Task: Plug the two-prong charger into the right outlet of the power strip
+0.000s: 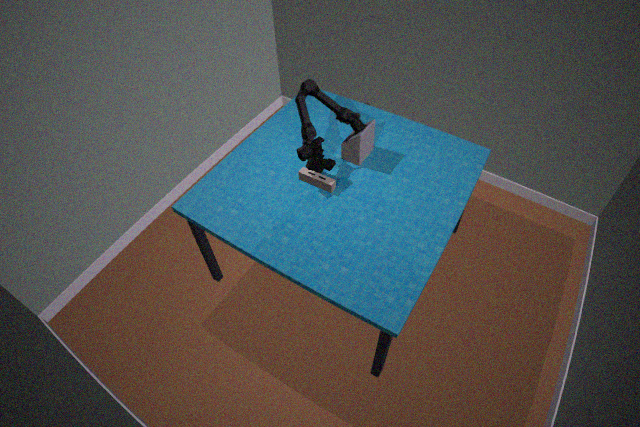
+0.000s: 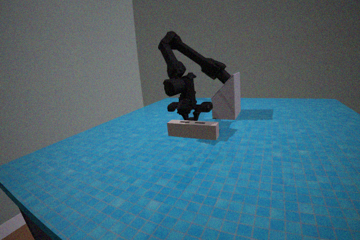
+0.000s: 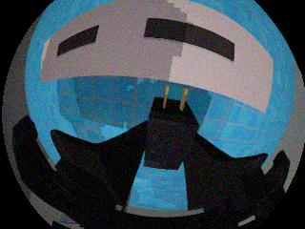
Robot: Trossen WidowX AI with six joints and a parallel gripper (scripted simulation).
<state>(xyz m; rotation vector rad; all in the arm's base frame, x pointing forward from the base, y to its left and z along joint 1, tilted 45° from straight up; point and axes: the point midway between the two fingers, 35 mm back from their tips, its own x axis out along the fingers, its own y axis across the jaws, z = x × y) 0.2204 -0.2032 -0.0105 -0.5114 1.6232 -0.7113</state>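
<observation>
Now: the black two-prong charger 20 mm ahead of my gripper tip and 10 mm above it.
</observation>
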